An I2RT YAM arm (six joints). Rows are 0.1 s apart.
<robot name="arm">
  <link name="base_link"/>
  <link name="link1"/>
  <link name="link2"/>
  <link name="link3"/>
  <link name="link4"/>
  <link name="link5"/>
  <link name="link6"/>
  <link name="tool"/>
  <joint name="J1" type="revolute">
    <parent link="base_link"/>
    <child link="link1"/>
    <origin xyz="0 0 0.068" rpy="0 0 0"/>
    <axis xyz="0 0 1"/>
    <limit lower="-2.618" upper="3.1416"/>
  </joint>
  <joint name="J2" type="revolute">
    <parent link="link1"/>
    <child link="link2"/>
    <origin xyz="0.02 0.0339 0.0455" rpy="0 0 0"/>
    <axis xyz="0 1 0"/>
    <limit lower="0" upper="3.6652"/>
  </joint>
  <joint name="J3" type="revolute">
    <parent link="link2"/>
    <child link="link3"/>
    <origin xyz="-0.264 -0.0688 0" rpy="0 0 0"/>
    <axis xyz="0 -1 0"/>
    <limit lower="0" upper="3.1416"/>
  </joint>
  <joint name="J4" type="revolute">
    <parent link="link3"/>
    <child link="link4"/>
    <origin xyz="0.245 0.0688 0.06" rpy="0 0 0"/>
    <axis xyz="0 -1 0"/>
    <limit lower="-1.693" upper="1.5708"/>
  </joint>
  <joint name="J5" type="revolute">
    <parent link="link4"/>
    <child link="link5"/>
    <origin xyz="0.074 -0.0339 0.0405" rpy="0 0 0"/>
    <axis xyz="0 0 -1"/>
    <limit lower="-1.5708" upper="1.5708"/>
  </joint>
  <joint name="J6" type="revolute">
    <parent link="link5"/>
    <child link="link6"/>
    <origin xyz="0.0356 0 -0.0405" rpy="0 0 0"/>
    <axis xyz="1 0 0"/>
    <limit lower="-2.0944" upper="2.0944"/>
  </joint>
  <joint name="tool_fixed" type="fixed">
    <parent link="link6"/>
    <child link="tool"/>
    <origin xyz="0 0 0" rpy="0 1.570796 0"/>
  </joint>
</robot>
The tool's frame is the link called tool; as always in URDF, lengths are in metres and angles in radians.
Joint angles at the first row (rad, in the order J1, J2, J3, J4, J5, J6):
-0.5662 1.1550 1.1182 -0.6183 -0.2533 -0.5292
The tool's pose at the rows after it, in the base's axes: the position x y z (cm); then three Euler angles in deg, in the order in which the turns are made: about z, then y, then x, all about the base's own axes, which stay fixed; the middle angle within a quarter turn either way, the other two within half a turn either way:
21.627, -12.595, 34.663, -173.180, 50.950, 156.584
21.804, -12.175, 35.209, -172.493, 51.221, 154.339
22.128, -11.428, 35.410, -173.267, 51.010, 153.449
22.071, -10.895, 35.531, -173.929, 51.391, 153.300
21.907, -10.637, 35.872, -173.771, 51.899, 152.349
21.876, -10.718, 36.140, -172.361, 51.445, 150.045
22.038, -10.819, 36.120, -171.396, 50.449, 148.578
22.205, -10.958, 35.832, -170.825, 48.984, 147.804
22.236, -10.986, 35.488, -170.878, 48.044, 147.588
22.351, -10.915, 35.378, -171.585, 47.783, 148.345
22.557, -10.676, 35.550, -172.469, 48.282, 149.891
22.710, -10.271, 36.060, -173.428, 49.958, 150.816
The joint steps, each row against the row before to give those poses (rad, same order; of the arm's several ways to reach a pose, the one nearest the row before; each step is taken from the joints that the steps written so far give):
0.0109 0.0108 0.0260 0.0093 0.0553 -0.0031
0.0229 -0.0045 0.0124 0.0046 0.0353 -0.0015
0.0384 -0.0031 0.0046 -0.0015 0.0415 -0.0031
0.0199 -0.0123 -0.0046 0.0000 0.0137 -0.0015
0.0077 -0.0107 0.0030 0.0000 0.0093 -0.0046
0.0001 -0.0001 0.0077 0.0015 0.0245 -0.0062
0.0030 0.0077 0.0046 0.0001 0.0261 -0.0015
0.0016 0.0092 -0.0014 -0.0031 0.0245 0.0000
0.0015 0.0016 -0.0092 -0.0001 0.0139 -0.0031
0.0046 0.0045 0.0014 -0.0061 0.0000 0.0000
0.0107 0.0062 0.0123 -0.0107 -0.0107 0.0107
0.0154 -0.0015 0.0138 0.0015 -0.0137 0.0047

